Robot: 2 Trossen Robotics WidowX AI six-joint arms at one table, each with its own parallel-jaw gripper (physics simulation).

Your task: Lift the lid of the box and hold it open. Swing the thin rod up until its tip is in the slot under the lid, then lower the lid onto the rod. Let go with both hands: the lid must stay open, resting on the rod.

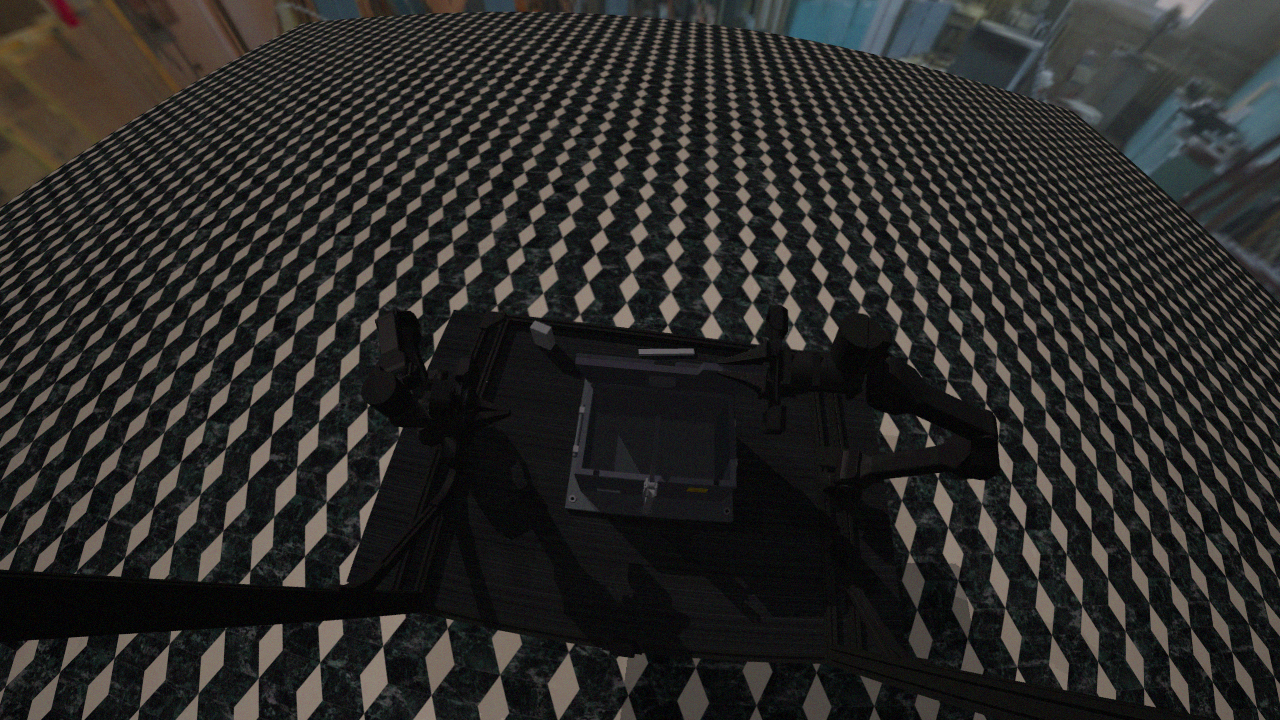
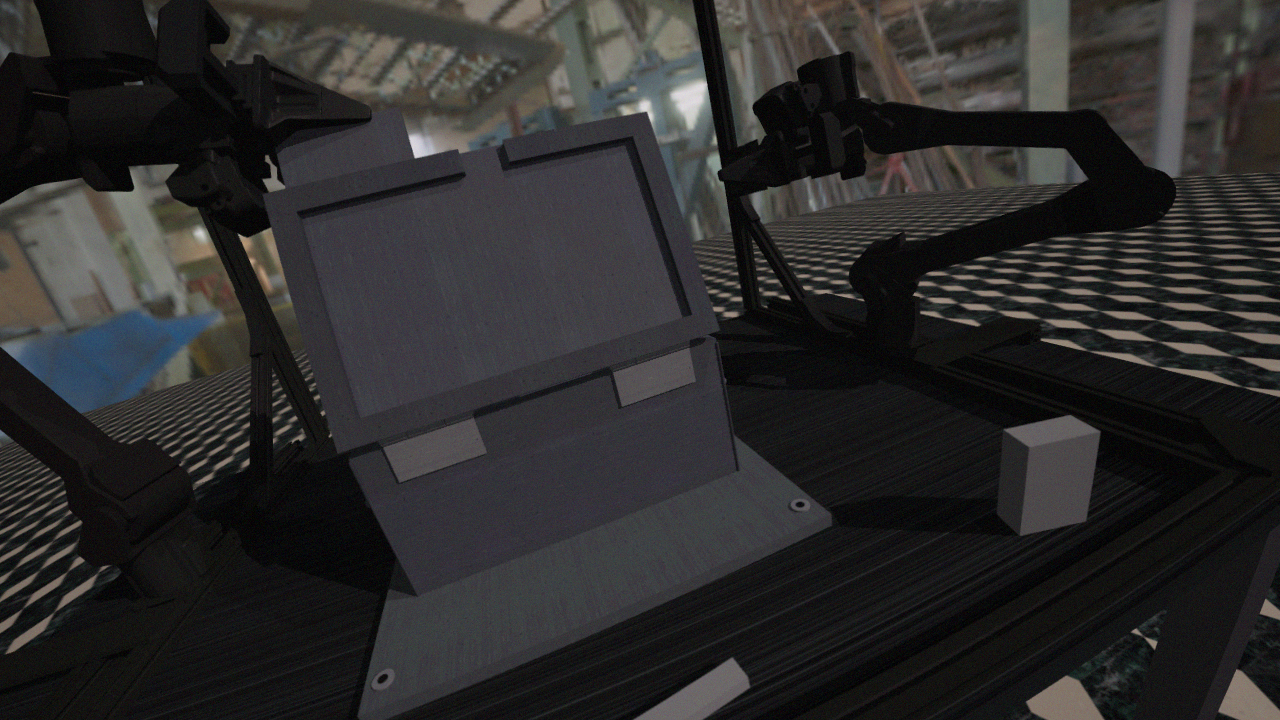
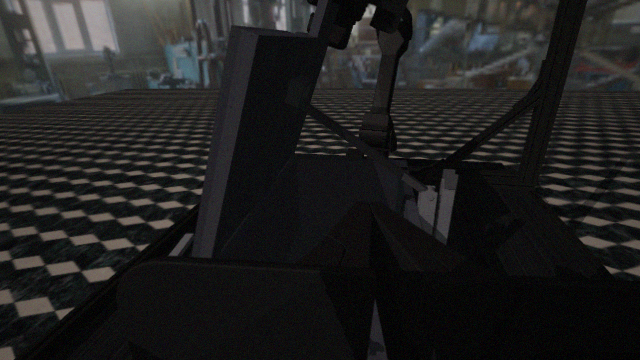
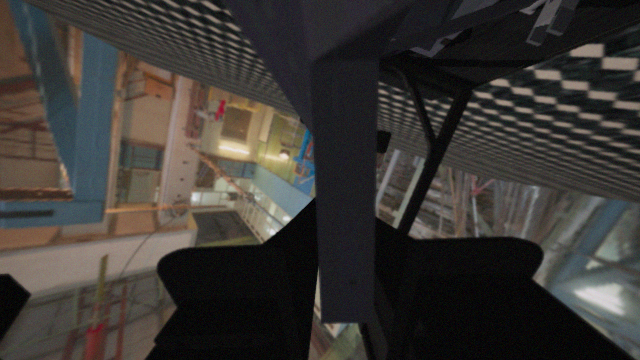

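Where they show: left gripper, fingertip midpoint: (image 1: 510,412) (image 2: 719,175) (image 3: 366,214); right gripper, fingertip midpoint: (image 1: 717,367) (image 2: 374,118); left arm's base, link origin: (image 2: 894,342); right arm's base, link origin: (image 1: 834,486) (image 2: 180,581).
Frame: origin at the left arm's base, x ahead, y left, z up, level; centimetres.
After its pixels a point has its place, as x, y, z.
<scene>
The grey box (image 1: 652,500) {47.6, -10.1, 14.3} (image 2: 566,465) {47.4, 14.0, 6.4} stands on its base plate (image 2: 602,586) {47.5, 21.2, -0.7} in the middle of the dark mat. Its lid (image 2: 495,279) {48.3, 11.3, 22.8} (image 3: 258,125) {36.6, 8.6, 25.7} (image 1: 652,363) {44.4, 7.6, 33.0} is swung up steeply. My right gripper (image 1: 773,372) (image 4: 330,202) {54.0, 5.7, 37.3} (image 2: 316,107) is shut on the lid's tab (image 4: 343,178) at the top edge. The thin rod (image 3: 340,129) {46.2, 3.0, 22.9} runs on a slant from the box front up to the lid's underside; whether its tip sits in the slot is hidden. My left gripper (image 2: 752,160) (image 1: 462,415) (image 3: 366,214) {21.7, -1.6, 26.6} is shut, empty and apart from the box.
The black mat (image 1: 495,557) {16.7, -24.0, -1.9} lies on a checkered table (image 1: 637,179). A black frame post (image 2: 716,143) {3.9, -37.6, 32.6} stands behind the box. The right arm (image 3: 383,107) {90.7, -0.9, 16.8} rises beyond the box. A pale strip (image 2: 702,689) {43.5, 31.8, -0.9} lies on the mat by the base plate.
</scene>
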